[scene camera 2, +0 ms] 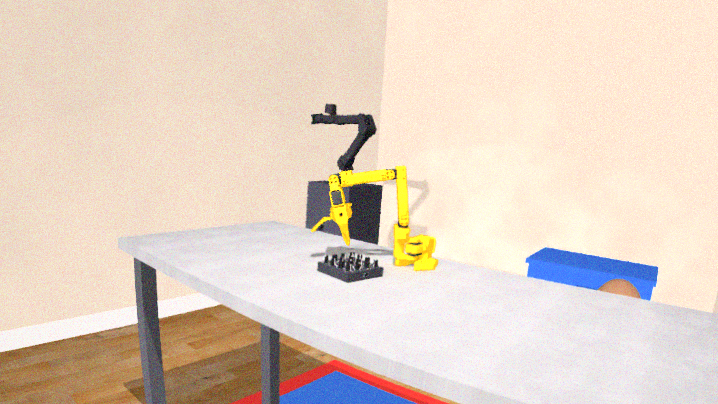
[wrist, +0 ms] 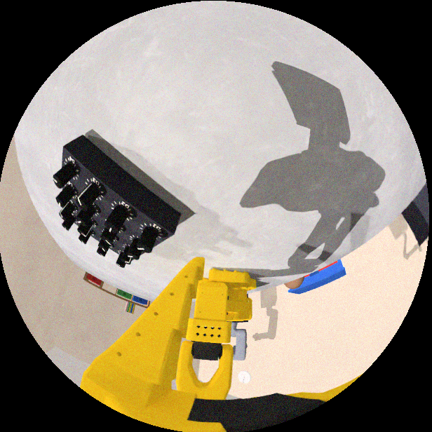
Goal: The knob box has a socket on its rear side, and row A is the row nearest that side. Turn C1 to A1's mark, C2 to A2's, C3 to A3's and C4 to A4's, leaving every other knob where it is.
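Pixels of known places: hand, its tool point: (scene camera 2: pixel 347 243); arm's base, origin of its link: (scene camera 2: pixel 411 266).
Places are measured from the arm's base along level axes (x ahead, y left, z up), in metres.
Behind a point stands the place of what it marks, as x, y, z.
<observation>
The knob box (scene camera 2: pixel 332 272) @(0.227, -0.065, 0.012) (wrist: pixel 125 181) is dark and stands on the table, with rows of upright black knobs on top. A small socket (scene camera 2: pixel 365 274) @(0.186, -0.005, 0.013) shows on its wall facing right in the scene view. In the wrist view the box is at the left, and its knobs overlap; I cannot tell the rows' letters or most pointer directions. White scale marks show around the nearer knobs. My gripper (scene camera 2: pixel 330 237) is fully open and empty, above the box and apart from it. In the wrist view its notched fixed jaw (wrist: pixel 160 320) shows, with its tip right of the box; the moving jaw is out of the picture.
The grey table (scene camera 2: pixel 451 311) @(0.229, 0.233, 0.000) carries my yellow arm's base (scene camera 2: pixel 414 253) @(0.014, 0.013, 0.039), to the right of the box in the scene view. A black arm (scene camera 2: pixel 356 143) stands on a dark cabinet (scene camera 2: pixel 366 213) behind the table. A blue bench (scene camera 2: pixel 592 263) stands beyond the table's right part.
</observation>
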